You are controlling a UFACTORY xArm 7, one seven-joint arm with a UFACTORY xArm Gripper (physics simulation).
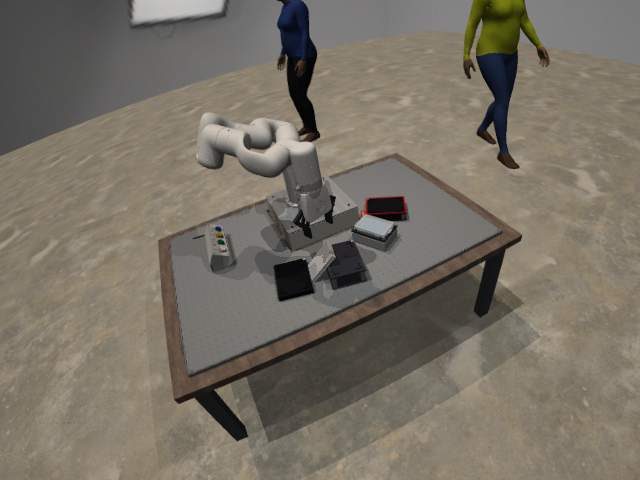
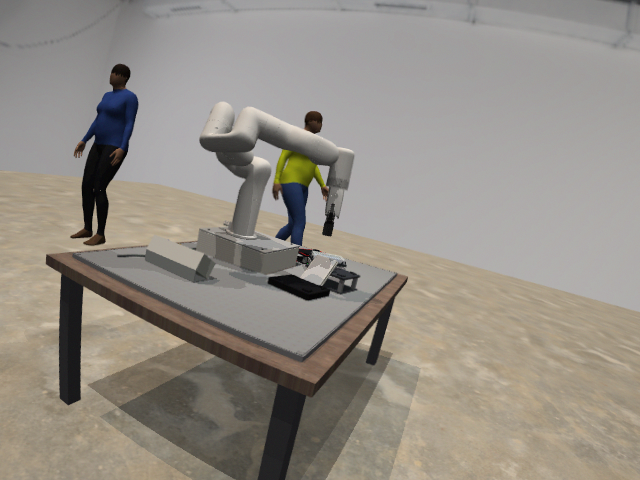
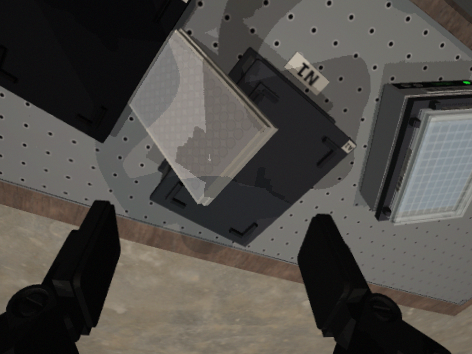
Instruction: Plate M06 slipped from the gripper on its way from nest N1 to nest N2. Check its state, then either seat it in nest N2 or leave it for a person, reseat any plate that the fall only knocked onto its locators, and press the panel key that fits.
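Places are measured from the arm's base along level axes (x left, y back, z up), in metres.
Where they show: gripper, fingertip midpoint: [image 1: 319, 229] [image 2: 327, 234] [image 3: 214, 231]; arm's base at its link origin: [image 2: 241, 235].
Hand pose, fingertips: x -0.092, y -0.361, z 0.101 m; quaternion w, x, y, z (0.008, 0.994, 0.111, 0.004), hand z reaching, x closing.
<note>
Each offset is from my fingertips to the top centre of the thing. "spot": to the spot under its first point.
A pale plate [image 1: 324, 261] [image 2: 319, 269] [image 3: 200, 115], apparently M06, leans tilted against nest N1 @[dx +0.049, dy -0.040, dz -0.119 m] [image 1: 347, 258] [image 3: 280, 165], part of it over that dark nest. Its low edge is beside a flat black block @[dx -0.124, dy +0.023, dz -0.155 m] [image 1: 293, 279] [image 2: 297, 285] [image 3: 75, 60]; exact contact there is hidden. No N2 label is legible. Another plate @[dx +0.233, dy +0.028, dz -0.111 m] [image 1: 375, 226] [image 3: 440, 165] lies on a grey unit @[spot: dx +0.194, dy -0.013, dz -0.134 m] [image 1: 371, 238] [image 3: 375, 150], looking level. The key panel @[dx -0.307, dy +0.363, dz -0.099 m] [image 1: 210, 253] [image 2: 175, 258] has blue, yellow, green and white keys. My gripper [image 1: 318, 225] [image 2: 328, 229] [image 3: 214, 231] is open and empty, high above the table.
A red-rimmed black tray @[dx +0.369, dy +0.134, dz -0.137 m] [image 1: 386, 205] stands behind the grey unit. A small green light @[spot: dx +0.236, dy +0.108, dz -0.168 m] [image 3: 466, 82] shows on that unit. The brown table rim [image 1: 289, 351] [image 3: 240, 256] runs along the front. Persons in blue [image 1: 294, 31] [image 2: 116, 121] and yellow [image 1: 498, 31] [image 2: 299, 167] are beyond the table.
</note>
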